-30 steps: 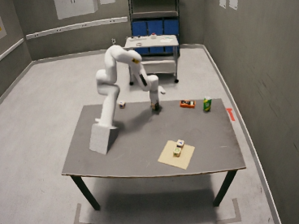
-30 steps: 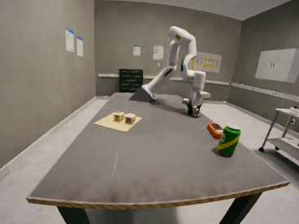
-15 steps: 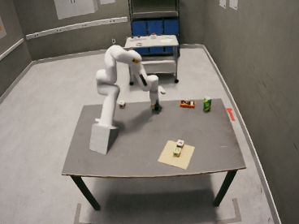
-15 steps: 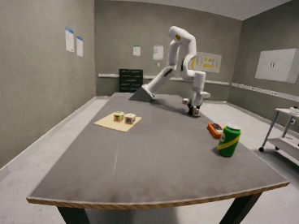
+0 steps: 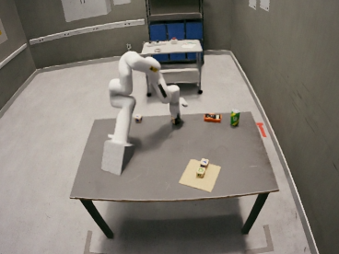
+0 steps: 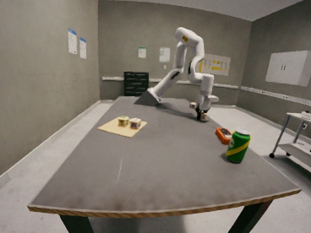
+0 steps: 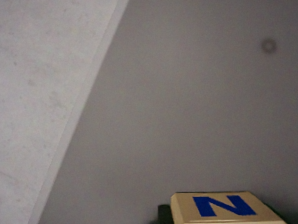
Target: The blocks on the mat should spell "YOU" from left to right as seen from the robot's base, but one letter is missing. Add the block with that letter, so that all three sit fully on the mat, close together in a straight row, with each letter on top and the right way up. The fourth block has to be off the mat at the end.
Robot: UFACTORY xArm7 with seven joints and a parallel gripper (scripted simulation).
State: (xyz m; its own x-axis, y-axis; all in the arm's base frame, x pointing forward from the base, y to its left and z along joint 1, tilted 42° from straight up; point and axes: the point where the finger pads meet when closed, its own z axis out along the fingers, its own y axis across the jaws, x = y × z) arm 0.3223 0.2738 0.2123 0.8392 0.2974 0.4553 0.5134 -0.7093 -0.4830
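Right now the tan mat is 48 cm to the right of my hand, 21 cm ahead of it and 2 cm below it. From my hand the other things lie so: green can 44 cm ahead, 4 cm above, 2 cm to the left; orange device 28 cm ahead, 5 cm to the left; block 29 cm behind.
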